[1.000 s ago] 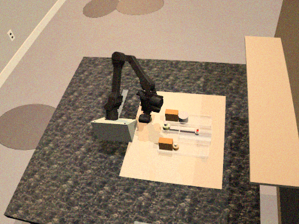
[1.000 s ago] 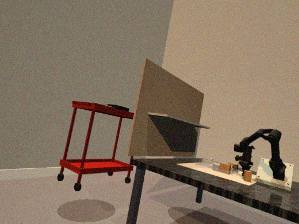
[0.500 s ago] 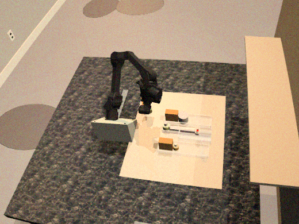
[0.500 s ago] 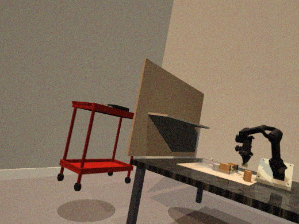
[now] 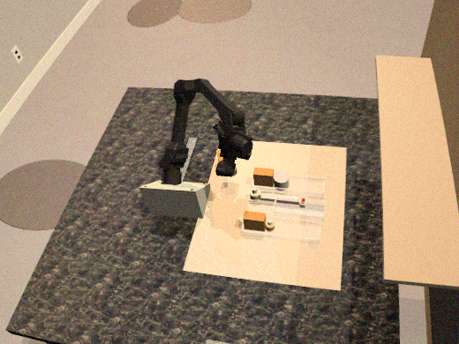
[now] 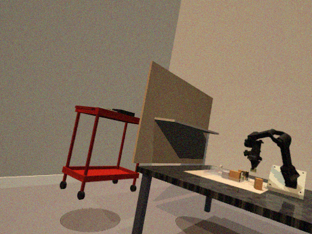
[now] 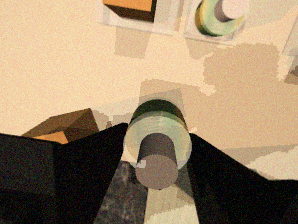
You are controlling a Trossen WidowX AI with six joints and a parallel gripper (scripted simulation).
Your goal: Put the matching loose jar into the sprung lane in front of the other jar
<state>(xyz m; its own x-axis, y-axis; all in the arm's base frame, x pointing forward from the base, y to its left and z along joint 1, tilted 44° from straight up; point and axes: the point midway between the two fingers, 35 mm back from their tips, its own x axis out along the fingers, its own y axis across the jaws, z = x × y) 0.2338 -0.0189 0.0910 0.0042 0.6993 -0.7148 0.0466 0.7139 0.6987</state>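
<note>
My gripper tip is 18 cm short of the grey cylinder, 3 cm to the right of it and 9 cm above it. The rest, counted from my gripper tip: clear lane rack: 24 cm ahead, 8 cm to the right, 9 cm below.
</note>
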